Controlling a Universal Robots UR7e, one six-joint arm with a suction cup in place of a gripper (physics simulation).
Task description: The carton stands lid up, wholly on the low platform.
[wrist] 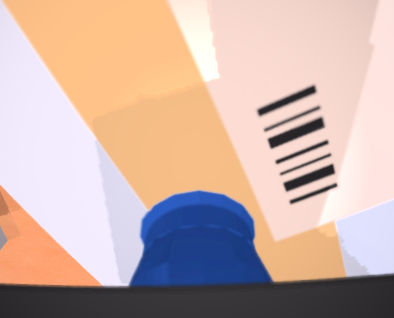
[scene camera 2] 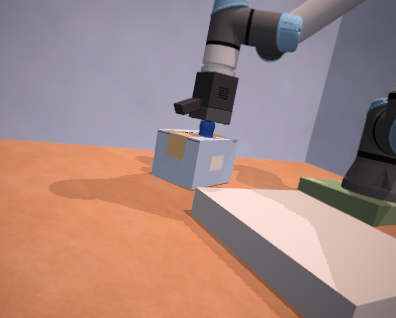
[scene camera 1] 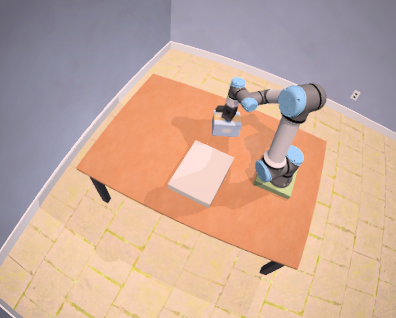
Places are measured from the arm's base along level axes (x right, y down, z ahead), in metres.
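Where they show: end effector, tool point: (wrist: 192, 206) (scene camera 1: 226, 121); arm's base, origin of the base link: (scene camera 2: 372, 193).
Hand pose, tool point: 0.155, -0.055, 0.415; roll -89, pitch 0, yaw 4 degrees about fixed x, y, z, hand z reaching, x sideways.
Note:
Each offset is from my tool point to the centre of the thing, as dx, dy, dz. Level surfaces: height alone.
A pale blue carton @[+0.015, +0.040, +0.005] (scene camera 1: 226, 129) (scene camera 2: 194, 162) (wrist: 165, 115) stands upright on the table, lid up, with orange tape and a barcode label on its lid. It is beside the low platform, apart from it. The low platform @[-0.344, +0.070, -0.019] (scene camera 1: 201, 172) (scene camera 2: 280, 212) is a flat, pale slab on the table. My gripper, a blue suction cup (scene camera 2: 207, 130) (wrist: 198, 225) below a dark body, points down and is pressed against the carton's taped lid. The cup looks squashed in the wrist view. The contact edge under the cup is partly hidden.
The orange table @[dy +0.094] (scene camera 1: 130, 125) (scene camera 2: 100, 240) bears everything. The arm's base stands on a green block (scene camera 1: 272, 188) (scene camera 2: 340, 201), to the right of the platform in both scene views. Grey walls stand beyond the table.

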